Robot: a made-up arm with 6 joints. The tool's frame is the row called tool. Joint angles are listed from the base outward.
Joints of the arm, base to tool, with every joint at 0 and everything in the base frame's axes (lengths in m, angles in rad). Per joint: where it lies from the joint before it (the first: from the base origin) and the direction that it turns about. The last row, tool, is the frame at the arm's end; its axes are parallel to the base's.
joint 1: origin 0 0 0.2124 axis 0 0 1
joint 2: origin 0 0 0 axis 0 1 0
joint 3: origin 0 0 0.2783 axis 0 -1 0
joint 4: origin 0 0 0 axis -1 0 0
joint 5: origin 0.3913 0 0 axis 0 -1 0
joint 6: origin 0 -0.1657 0 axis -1 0 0
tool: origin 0 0 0
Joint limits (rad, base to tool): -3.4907..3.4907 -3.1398..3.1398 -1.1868..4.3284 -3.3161..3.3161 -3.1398..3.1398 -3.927..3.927
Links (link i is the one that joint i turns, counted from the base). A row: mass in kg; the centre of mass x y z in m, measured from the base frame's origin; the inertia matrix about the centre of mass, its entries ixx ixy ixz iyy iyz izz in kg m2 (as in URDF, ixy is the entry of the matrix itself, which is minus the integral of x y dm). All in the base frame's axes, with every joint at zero. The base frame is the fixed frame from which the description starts. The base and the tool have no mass.
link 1: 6.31; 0.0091 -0.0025 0.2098; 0.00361 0 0 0.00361 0 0.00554
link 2: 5.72; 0.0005 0.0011 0.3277; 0.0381 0 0 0.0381 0 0.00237
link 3: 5.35; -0.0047 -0.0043 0.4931; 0.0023 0 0 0.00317 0 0.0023
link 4: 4.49; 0.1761 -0.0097 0.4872; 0.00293 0 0 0.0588 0 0.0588
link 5: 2.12; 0.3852 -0.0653 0.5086; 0.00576 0 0 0.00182 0 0.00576
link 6: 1.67; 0.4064 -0.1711 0.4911; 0.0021 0 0 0.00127 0 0.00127
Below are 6 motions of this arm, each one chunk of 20 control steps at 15 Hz.
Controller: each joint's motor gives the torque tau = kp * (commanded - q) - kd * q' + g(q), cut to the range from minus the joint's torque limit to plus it. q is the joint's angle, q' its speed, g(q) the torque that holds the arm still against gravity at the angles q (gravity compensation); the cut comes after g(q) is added. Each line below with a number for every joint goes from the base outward.
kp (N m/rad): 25 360 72 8.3 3.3 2.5
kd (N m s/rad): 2.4 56 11 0.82 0.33 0.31
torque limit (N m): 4.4 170 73 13 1.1 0.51
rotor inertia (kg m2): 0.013 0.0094 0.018 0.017 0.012 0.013
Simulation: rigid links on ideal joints. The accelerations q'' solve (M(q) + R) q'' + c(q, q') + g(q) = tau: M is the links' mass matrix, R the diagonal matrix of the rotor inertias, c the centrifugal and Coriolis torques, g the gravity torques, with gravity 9.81 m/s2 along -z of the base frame. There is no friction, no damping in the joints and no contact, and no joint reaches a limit. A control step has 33 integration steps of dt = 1/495 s. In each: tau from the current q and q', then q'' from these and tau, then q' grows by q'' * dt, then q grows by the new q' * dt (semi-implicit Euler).
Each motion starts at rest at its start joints. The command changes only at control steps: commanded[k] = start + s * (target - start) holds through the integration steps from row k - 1 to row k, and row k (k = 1, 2, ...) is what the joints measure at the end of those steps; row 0 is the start. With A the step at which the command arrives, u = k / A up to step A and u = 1 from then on. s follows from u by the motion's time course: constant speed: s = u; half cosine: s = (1 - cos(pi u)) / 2; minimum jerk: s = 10 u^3 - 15 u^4 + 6 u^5; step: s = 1 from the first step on.
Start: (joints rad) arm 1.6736 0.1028 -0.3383 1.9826 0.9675 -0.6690
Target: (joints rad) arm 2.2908 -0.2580 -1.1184 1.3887 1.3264 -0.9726
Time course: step
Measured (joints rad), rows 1 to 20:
1: 1.7407 -0.0141 -0.5273 1.7089 1.0643 -0.7204
2: 1.8653 -0.1121 -0.7217 1.4046 1.2204 -0.8249
3: 2.0032 -0.1672 -0.8759 1.2514 1.3108 -0.9098
4: 2.1392 -0.1980 -0.9923 1.2340 1.3348 -0.9613
5: 2.2530 -0.2169 -1.0667 1.3033 1.3270 -0.9869
6: 2.3338 -0.2299 -1.1048 1.4014 1.3156 -0.9942
7: 2.3823 -0.2392 -1.1196 1.4828 1.3114 -0.9905
8: 2.4028 -0.2457 -1.1232 1.5262 1.3135 -0.9828
9: 2.4000 -0.2502 -1.1227 1.5312 1.3177 -0.9760
10: 2.3800 -0.2531 -1.1209 1.5079 1.3212 -0.9720
11: 2.3500 -0.2550 -1.1187 1.4691 1.3235 -0.9706
12: 2.3176 -0.2562 -1.1169 1.4264 1.3250 -0.9707
13: 2.2888 -0.2570 -1.1159 1.3883 1.3263 -0.9713
14: 2.2677 -0.2575 -1.1160 1.3602 1.3275 -0.9719
15: 2.2560 -0.2577 -1.1168 1.3443 1.3283 -0.9725
16: 2.2535 -0.2579 -1.1179 1.3401 1.3287 -0.9728
17: 2.2581 -0.2579 -1.1188 1.3454 1.3285 -0.9731
18: 2.2671 -0.2579 -1.1193 1.3568 1.3279 -0.9732
19: 2.2779 -0.2579 -1.1192 1.3709 1.3271 -0.9731
20: 2.2881 -0.2579 -1.1189 1.3844 1.3265 -0.9729

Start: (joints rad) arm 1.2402 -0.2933 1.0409 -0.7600 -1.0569 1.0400
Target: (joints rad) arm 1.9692 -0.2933 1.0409 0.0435 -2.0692 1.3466
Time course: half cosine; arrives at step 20
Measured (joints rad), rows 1 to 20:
1: 1.2419 -0.2933 1.0409 -0.7580 -1.0587 1.0404
2: 1.2485 -0.2933 1.0408 -0.7503 -1.0666 1.0423
3: 1.2625 -0.2933 1.0408 -0.7344 -1.0844 1.0468
4: 1.2845 -0.2934 1.0408 -0.7096 -1.1138 1.0545
5: 1.3145 -0.2934 1.0409 -0.6765 -1.1546 1.0657
6: 1.3517 -0.2935 1.0409 -0.6358 -1.2059 1.0800
7: 1.3952 -0.2935 1.0410 -0.5884 -1.2662 1.0971
8: 1.4439 -0.2936 1.0410 -0.5355 -1.3338 1.1167
9: 1.4967 -0.2936 1.0411 -0.4783 -1.4072 1.1382
10: 1.5520 -0.2936 1.0410 -0.4181 -1.4843 1.1611
11: 1.6087 -0.2937 1.0410 -0.3565 -1.5634 1.1847
12: 1.6653 -0.2936 1.0409 -0.2948 -1.6424 1.2086
13: 1.7203 -0.2936 1.0409 -0.2347 -1.7194 1.2321
14: 1.7725 -0.2936 1.0408 -0.1775 -1.7925 1.2547
15: 1.8205 -0.2935 1.0407 -0.1248 -1.8600 1.2757
16: 1.8632 -0.2935 1.0407 -0.0777 -1.9201 1.2947
17: 1.8995 -0.2934 1.0406 -0.0375 -1.9714 1.3111
18: 1.9285 -0.2933 1.0406 -0.0051 -2.0126 1.3247
19: 1.9496 -0.2933 1.0406 0.0186 -2.0428 1.3350
20: 1.9621 -0.2933 1.0407 0.0330 -2.0612 1.3418

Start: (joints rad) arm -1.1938 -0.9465 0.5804 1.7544 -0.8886 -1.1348
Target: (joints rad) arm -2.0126 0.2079 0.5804 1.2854 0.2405 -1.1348
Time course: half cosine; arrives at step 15
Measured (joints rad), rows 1 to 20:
1: -1.1946 -0.9435 0.5834 1.7518 -0.8849 -1.1347
2: -1.1986 -0.9316 0.5928 1.7404 -0.8696 -1.1342
3: -1.2094 -0.9059 0.6076 1.7150 -0.8361 -1.1336
4: -1.2310 -0.8634 0.6245 1.6759 -0.7815 -1.1331
5: -1.2689 -0.8029 0.6403 1.6282 -0.7060 -1.1329
6: -1.3311 -0.7251 0.6521 1.5806 -0.6118 -1.1333
7: -1.4279 -0.6323 0.6586 1.5463 -0.5026 -1.1343
8: -1.5655 -0.5282 0.6593 1.5452 -0.3826 -1.1355
9: -1.7212 -0.4172 0.6553 1.5942 -0.2590 -1.1334
10: -1.8277 -0.3028 0.6454 1.6541 -0.1414 -1.1212
11: -1.8619 -0.1889 0.6264 1.6348 -0.0358 -1.1056
12: -1.8773 -0.0818 0.6024 1.5437 0.0538 -1.1032
13: -1.8999 0.0122 0.5773 1.4427 0.1236 -1.1137
14: -1.9291 0.0889 0.5525 1.3613 0.1733 -1.1275
15: -1.9598 0.1451 0.5294 1.3017 0.2033 -1.1387
16: -1.9885 0.1812 0.5128 1.2597 0.2169 -1.1458
17: -2.0141 0.2019 0.5073 1.2331 0.2219 -1.1491
18: -2.0357 0.2118 0.5122 1.2211 0.2244 -1.1491
19: -2.0526 0.2150 0.5242 1.2211 0.2273 -1.1469
20: -2.0635 0.2144 0.5394 1.2289 0.2308 -1.1434

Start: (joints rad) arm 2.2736 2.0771 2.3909 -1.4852 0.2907 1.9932
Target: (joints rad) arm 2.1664 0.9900 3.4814 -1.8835 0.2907 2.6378
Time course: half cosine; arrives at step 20
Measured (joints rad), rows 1 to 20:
1: 2.2735 2.0758 2.3905 -1.4865 0.2913 1.9940
2: 2.2728 2.0706 2.3909 -1.4919 0.2934 1.9978
3: 2.2715 2.0585 2.3952 -1.5032 0.2965 2.0065
4: 2.2695 2.0372 2.4075 -1.5200 0.2996 2.0214
5: 2.2668 2.0052 2.4310 -1.5404 0.3013 2.0431
6: 2.2637 1.9619 2.4675 -1.5629 0.3006 2.0716
7: 2.2601 1.9073 2.5177 -1.5865 0.2971 2.1065
8: 2.2559 1.8424 2.5807 -1.6109 0.2909 2.1471
9: 2.2507 1.7688 2.6548 -1.6364 0.2828 2.1922
10: 2.2443 1.6885 2.7378 -1.6628 0.2737 2.2407
11: 2.2361 1.6038 2.8270 -1.6899 0.2650 2.2911
12: 2.2257 1.5172 2.9195 -1.7168 0.2575 2.3422
13: 2.2126 1.4314 3.0126 -1.7423 0.2521 2.3926
14: 2.1968 1.3486 3.1035 -1.7653 0.2492 2.4410
15: 2.1790 1.2712 3.1898 -1.7850 0.2487 2.4862
16: 2.1612 1.2011 3.2692 -1.8020 0.2503 2.5272
17: 2.1464 1.1399 3.3395 -1.8187 0.2535 2.5632
18: 2.1378 1.0889 3.3989 -1.8377 0.2575 2.5933
19: 2.1370 1.0492 3.4461 -1.8602 0.2616 2.6165
20: 2.1434 1.0216 3.4801 -1.8836 0.2651 2.6320

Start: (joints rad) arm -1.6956 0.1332 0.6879 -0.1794 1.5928 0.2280
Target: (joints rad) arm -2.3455 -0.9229 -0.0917 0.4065 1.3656 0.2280
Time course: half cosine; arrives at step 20
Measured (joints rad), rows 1 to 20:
1: -1.6956 0.1314 0.6855 -0.1792 1.5925 0.2279
2: -1.6963 0.1246 0.6770 -0.1790 1.5912 0.2275
3: -1.6988 0.1100 0.6610 -0.1781 1.5884 0.2270
4: -1.7051 0.0862 0.6372 -0.1742 1.5835 0.2264
5: -1.7177 0.0524 0.6062 -0.1644 1.5760 0.2257
6: -1.7391 0.0085 0.5690 -0.1461 1.5655 0.2249
7: -1.7723 -0.0448 0.5266 -0.1177 1.5520 0.2240
8: -1.8193 -0.1066 0.4800 -0.0791 1.5357 0.2230
9: -1.8804 -0.1756 0.4303 -0.0313 1.5175 0.2221
10: -1.9522 -0.2503 0.3786 0.0235 1.4983 0.2216
11: -2.0279 -0.3290 0.3264 0.0826 1.4794 0.2219
12: -2.0986 -0.4100 0.2751 0.1437 1.4611 0.2233
13: -2.1580 -0.4908 0.2255 0.2049 1.4435 0.2252
14: -2.2052 -0.5691 0.1779 0.2640 1.4262 0.2271
15: -2.2433 -0.6428 0.1324 0.3175 1.4098 0.2286
16: -2.2758 -0.7098 0.0894 0.3623 1.3954 0.2296
17: -2.3045 -0.7686 0.0500 0.3964 1.3837 0.2303
18: -2.3300 -0.8179 0.0154 0.4199 1.3753 0.2310
19: -2.3514 -0.8566 -0.0132 0.4338 1.3699 0.2316
20: -2.3676 -0.8837 -0.0344 0.4398 1.3672 0.2322

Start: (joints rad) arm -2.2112 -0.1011 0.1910 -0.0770 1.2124 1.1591
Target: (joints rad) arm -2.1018 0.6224 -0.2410 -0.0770 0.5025 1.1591
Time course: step
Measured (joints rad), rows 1 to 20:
1: -2.2389 0.0651 0.2148 0.1917 1.1081 1.1560
2: -2.2606 0.2547 0.1435 0.4443 0.7948 1.1588
3: -2.2355 0.3966 0.0359 0.3967 0.5365 1.1688
4: -2.1840 0.4969 -0.0775 0.1772 0.4052 1.1695
5: -2.1281 0.5624 -0.1771 -0.0711 0.3669 1.1602
6: -2.0784 0.6006 -0.2517 -0.2658 0.3813 1.1480
7: -2.0394 0.6203 -0.2972 -0.3695 0.4180 1.1390
8: -2.0137 0.6288 -0.3156 -0.3817 0.4555 1.1362
9: -2.0026 0.6312 -0.3131 -0.3276 0.4818 1.1393
10: -2.0047 0.6304 -0.2977 -0.2409 0.4953 1.1459
11: -2.0165 0.6280 -0.2769 -0.1515 0.5002 1.1532
12: -2.0338 0.6251 -0.2566 -0.0792 0.5016 1.1592
13: -2.0530 0.6225 -0.2404 -0.0330 0.5024 1.1632
14: -2.0719 0.6206 -0.2301 -0.0128 0.5034 1.1649
15: -2.0895 0.6197 -0.2256 -0.0131 0.5041 1.1647
16: -2.1050 0.6196 -0.2257 -0.0263 0.5042 1.1634
17: -2.1181 0.6201 -0.2288 -0.0450 0.5038 1.1615
18: -2.1284 0.6208 -0.2333 -0.0637 0.5033 1.1597
19: -2.1356 0.6217 -0.2378 -0.0789 0.5028 1.1582
20: -2.1395 0.6223 -0.2415 -0.0890 0.5025 1.1572

